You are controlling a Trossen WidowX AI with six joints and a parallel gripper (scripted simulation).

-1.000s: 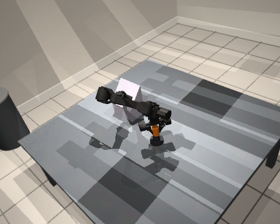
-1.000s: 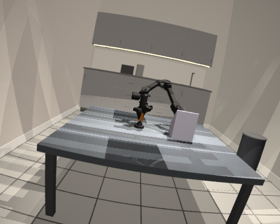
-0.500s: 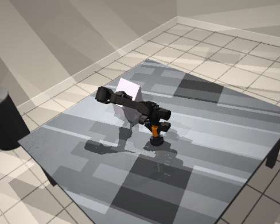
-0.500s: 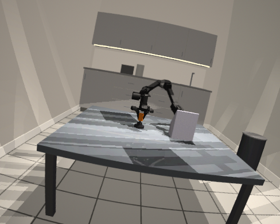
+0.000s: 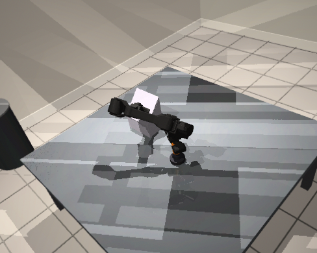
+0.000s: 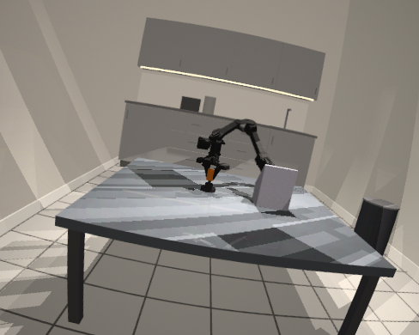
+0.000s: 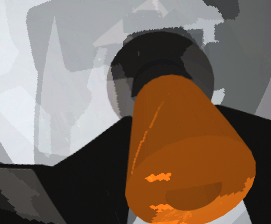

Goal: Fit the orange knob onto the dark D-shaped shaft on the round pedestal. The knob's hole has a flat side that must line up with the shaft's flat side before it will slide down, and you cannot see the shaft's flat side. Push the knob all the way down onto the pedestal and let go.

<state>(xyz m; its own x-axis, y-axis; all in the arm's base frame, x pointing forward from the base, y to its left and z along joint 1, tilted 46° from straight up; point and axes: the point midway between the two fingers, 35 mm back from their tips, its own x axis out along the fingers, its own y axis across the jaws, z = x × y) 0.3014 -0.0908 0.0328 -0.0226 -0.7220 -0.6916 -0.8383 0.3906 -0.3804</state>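
Right now the orange knob is 20 mm above my gripper tip. Also, from my gripper tip: round dark pedestal: 40 mm below.
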